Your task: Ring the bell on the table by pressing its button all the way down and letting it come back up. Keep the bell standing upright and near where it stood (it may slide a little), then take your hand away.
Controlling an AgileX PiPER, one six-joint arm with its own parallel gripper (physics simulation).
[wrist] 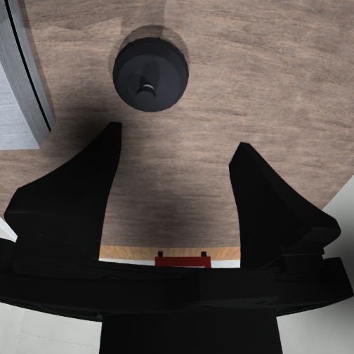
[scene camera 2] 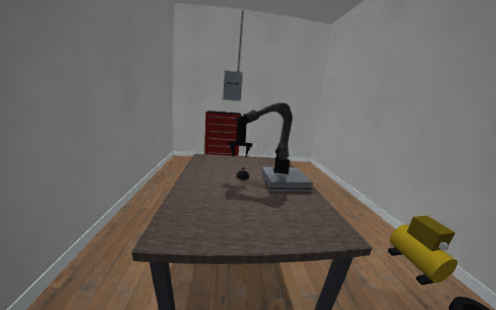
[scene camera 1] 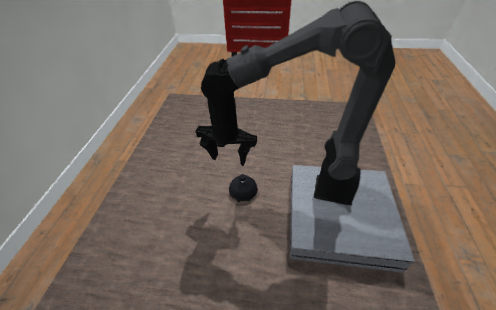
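Note:
The dark round bell [scene camera 1: 243, 189] [scene camera 2: 242, 175] [wrist: 151, 75] stands upright on the brown table [scene camera 1: 150, 200] [scene camera 2: 220, 230] [wrist: 280, 75], left of the robot's base in both scene views. Its small button [scene camera 1: 242, 178] [wrist: 146, 91] is up on top. My gripper [scene camera 1: 229, 162] [scene camera 2: 240, 156] [wrist: 180, 144] is open and empty, pointing down above the table, apart from the bell. In the wrist view the bell lies beyond the fingertips, nearer the left finger. In scene camera 1 the fingertips are above and slightly left of the bell.
The arm's base stands on a grey slab [scene camera 1: 305, 225] [scene camera 2: 292, 184] [wrist: 20, 100] to the right of the bell. A red drawer cabinet [scene camera 1: 257, 30] [scene camera 2: 215, 132] stands on the floor beyond the table. A yellow machine [scene camera 2: 422, 252] is at the right of scene camera 2.

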